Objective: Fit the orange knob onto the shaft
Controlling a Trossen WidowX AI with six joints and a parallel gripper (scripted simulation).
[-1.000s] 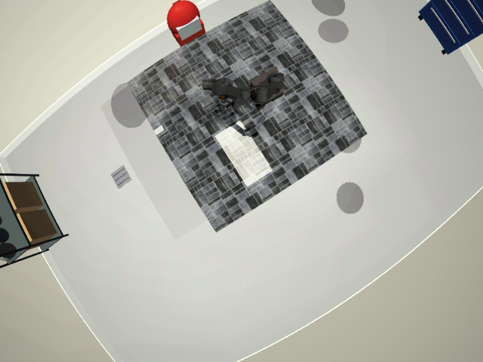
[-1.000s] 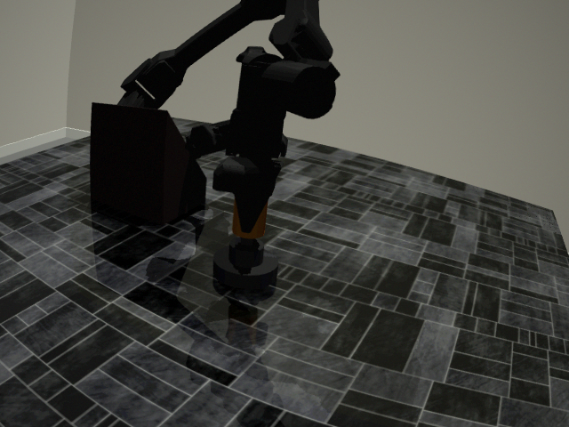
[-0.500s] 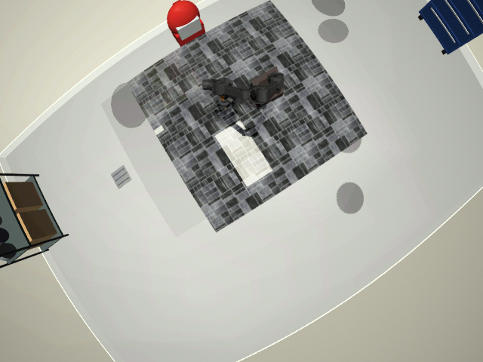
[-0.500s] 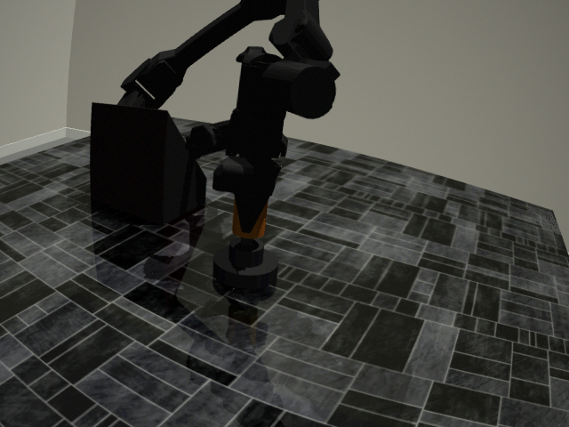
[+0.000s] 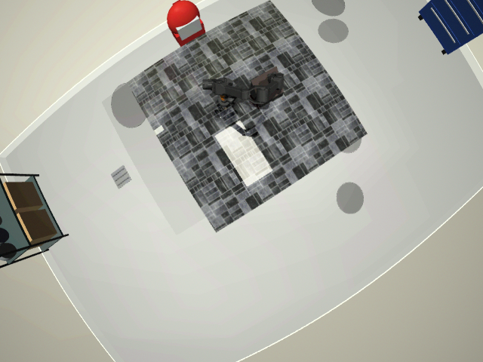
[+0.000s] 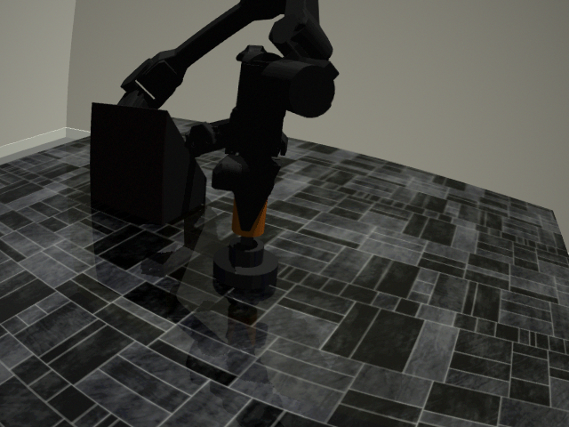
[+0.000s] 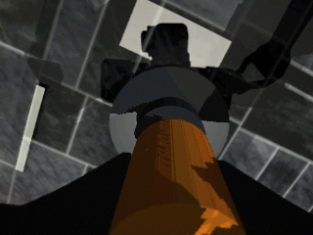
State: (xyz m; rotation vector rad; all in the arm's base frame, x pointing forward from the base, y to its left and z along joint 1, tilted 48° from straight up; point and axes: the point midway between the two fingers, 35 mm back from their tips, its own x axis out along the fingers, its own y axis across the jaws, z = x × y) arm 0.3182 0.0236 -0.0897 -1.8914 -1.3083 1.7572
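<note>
The orange knob is 2 cm above my gripper tip. Round my gripper tip: round pedestal: 4 cm below.
</note>
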